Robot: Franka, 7 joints.
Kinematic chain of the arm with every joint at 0, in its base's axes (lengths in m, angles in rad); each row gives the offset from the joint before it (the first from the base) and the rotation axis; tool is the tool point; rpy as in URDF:
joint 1: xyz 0 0 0.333 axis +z
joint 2: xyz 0 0 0 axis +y
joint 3: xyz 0 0 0.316 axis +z
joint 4: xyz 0.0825 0 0 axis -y
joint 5: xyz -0.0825 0 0.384 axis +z
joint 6: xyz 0 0 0 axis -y
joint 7: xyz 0.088 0 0 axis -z
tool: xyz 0 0 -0.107 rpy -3.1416 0 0
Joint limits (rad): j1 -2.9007..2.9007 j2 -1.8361..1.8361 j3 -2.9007..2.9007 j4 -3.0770..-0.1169 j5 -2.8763..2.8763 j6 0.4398..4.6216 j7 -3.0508..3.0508
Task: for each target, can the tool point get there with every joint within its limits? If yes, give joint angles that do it. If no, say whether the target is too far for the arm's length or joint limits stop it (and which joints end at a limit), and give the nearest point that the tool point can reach.
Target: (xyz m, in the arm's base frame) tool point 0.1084 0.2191 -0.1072
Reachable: yes | joints 1.1780 1.0924 0.0990 -2.4015 -1.8840 1.9300 2.0238
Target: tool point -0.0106 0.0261 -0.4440
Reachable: no: joint limits stop it (at a limit: joint 2) | nearest point -0.0299 0.0737 -0.3202 | short by 0.134 m
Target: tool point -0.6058 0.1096 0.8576
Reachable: yes | joints -2.3991 0.5516 -1.4089 -1.0389 -1.3421 2.1717 0.7160
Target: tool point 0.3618 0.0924 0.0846
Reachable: yes | joints -0.6862 0.9757 0.4892 -2.2832 -2.0651 3.5877 -0.5919
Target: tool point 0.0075 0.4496 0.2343
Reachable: yes | joints -0.3694 -1.0264 1.7094 -2.5647 2.2793 0.9383 -2.1981
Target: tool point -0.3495 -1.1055 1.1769
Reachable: no: too far | nearest point -0.2091 -0.6614 0.8379 | short by 0.576 m
